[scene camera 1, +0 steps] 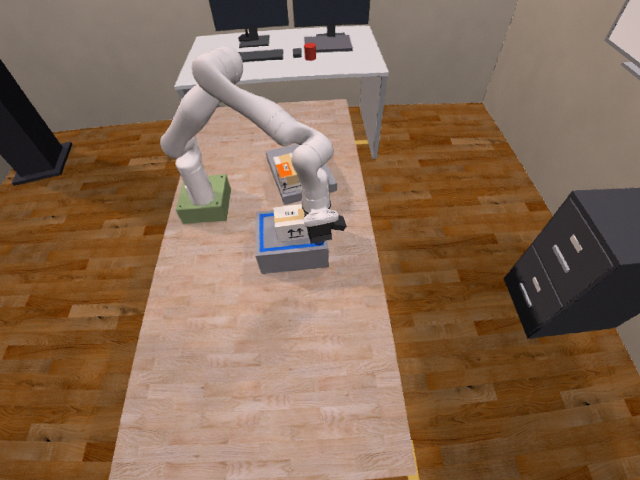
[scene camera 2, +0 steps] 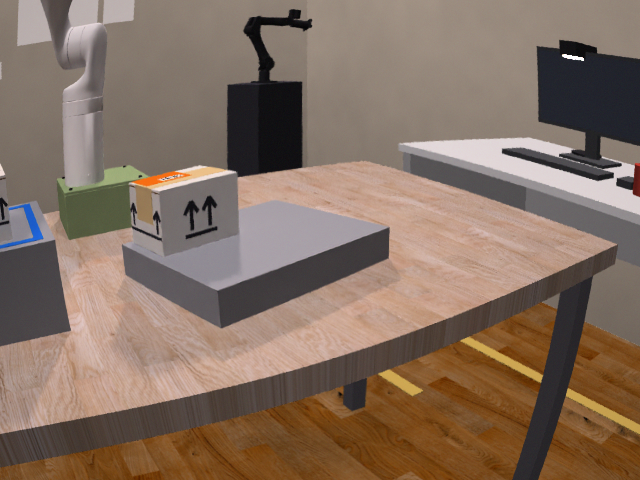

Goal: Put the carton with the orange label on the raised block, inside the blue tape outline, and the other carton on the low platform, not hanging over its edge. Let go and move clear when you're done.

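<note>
The carton with the orange label (scene camera 1: pixel 285 170) (scene camera 2: pixel 199 206) stands upright on the low grey platform (scene camera 1: pixel 293 197) (scene camera 2: pixel 310 222), near one corner. The other carton (scene camera 1: pixel 285 231) (scene camera 2: pixel 3 188) stands upright on the raised grey block (scene camera 1: pixel 293 261) (scene camera 2: pixel 31 289) and appears to be within the blue tape outline (scene camera 1: pixel 262 232) (scene camera 2: pixel 35 222). Part of it is hidden by the gripper in camera 1. My suction gripper (scene camera 1: pixel 319 241) is at the right side of this carton, over the block's front right part, and appears to hold nothing. A gap to the carton cannot be made out. The cup does not show in camera 2.
The arm rises from a green base box (scene camera 1: pixel 219 198) (scene camera 2: pixel 95 206) on the left of the table. The forearm and wrist pass over the low platform. A white desk (scene camera 1: pixel 289 69) (scene camera 2: pixel 465 155) with monitors and a red cup (scene camera 1: pixel 310 51) stands behind the table.
</note>
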